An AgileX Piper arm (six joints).
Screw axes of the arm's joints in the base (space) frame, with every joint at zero. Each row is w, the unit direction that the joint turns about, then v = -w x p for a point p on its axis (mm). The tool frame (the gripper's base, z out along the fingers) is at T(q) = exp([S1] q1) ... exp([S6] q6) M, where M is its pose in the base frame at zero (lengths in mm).
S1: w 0 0 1 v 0 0 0
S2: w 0 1 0 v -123 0 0
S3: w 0 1 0 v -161.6 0 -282.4
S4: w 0.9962 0 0.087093 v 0 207.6 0
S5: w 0 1 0 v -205.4 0 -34.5
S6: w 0.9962 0 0.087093 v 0 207.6 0
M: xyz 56.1 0 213.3 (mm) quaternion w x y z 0.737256 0 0.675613 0
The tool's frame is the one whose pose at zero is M.
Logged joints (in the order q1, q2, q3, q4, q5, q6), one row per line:
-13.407 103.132 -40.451 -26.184 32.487 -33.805
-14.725 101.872 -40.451 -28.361 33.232 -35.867
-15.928 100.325 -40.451 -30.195 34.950 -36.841
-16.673 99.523 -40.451 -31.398 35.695 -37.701
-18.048 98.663 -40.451 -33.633 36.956 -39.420
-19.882 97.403 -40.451 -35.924 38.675 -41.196
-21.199 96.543 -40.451 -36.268 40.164 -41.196
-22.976 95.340 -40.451 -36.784 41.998 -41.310
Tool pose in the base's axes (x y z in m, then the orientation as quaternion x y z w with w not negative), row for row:
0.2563 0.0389 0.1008 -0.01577 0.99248 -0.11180 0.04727
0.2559 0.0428 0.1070 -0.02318 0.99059 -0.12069 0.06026
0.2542 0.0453 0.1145 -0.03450 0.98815 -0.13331 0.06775
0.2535 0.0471 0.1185 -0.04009 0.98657 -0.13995 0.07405
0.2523 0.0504 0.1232 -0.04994 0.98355 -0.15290 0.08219
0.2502 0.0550 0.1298 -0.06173 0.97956 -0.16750 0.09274
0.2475 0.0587 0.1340 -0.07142 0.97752 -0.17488 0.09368
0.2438 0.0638 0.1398 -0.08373 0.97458 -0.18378 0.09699
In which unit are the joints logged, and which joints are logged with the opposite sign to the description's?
The joints are logged in degrees. Opposite sign: q1, q6.
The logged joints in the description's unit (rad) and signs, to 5 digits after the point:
0.23400 1.79999 -0.70600 -0.45700 0.56701 0.59001
0.25700 1.77800 -0.70600 -0.49499 0.58001 0.62600
0.27800 1.75100 -0.70600 -0.52700 0.60999 0.64300
0.29100 1.73700 -0.70600 -0.54800 0.62300 0.65801
0.31500 1.72199 -0.70600 -0.58701 0.64500 0.68801
0.34701 1.70000 -0.70600 -0.62699 0.67501 0.71901
0.36999 1.68499 -0.70600 -0.63300 0.70099 0.71901
0.40101 1.66400 -0.70600 -0.64200 0.73300 0.72100

